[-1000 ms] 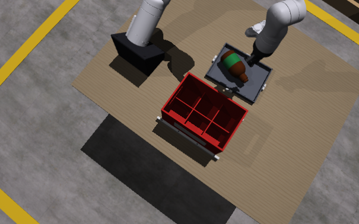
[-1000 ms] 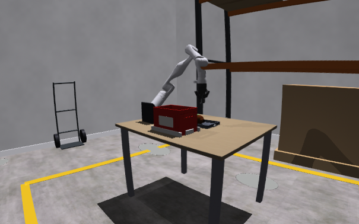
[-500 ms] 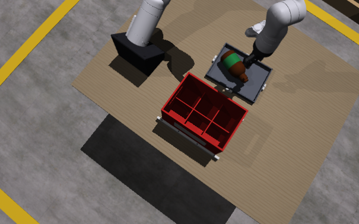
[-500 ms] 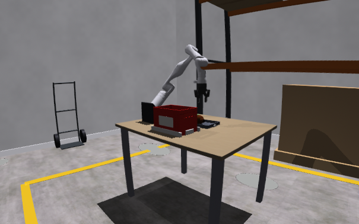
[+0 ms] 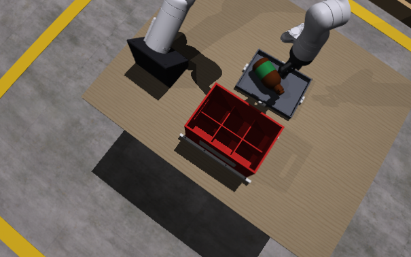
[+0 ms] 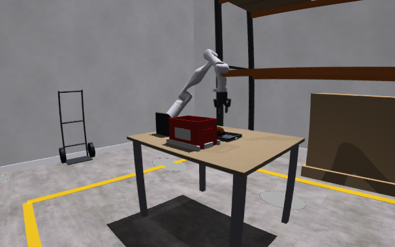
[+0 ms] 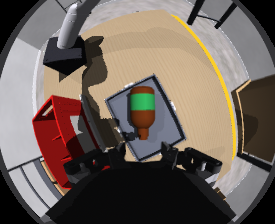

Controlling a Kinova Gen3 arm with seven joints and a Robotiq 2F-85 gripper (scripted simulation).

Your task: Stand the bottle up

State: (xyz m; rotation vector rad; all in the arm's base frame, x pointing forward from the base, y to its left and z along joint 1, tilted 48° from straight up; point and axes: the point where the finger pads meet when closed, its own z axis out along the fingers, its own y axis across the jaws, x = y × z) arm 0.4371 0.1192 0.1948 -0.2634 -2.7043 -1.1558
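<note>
Right now my hand is 160 mm above the bottle, 50 mm past it and 10 mm to the right of it. Round my hand: tray: 190 mm below, 30 mm behind, 20 mm to the left; red crate: 270 mm to the right, 120 mm below, 10 mm behind.
</note>
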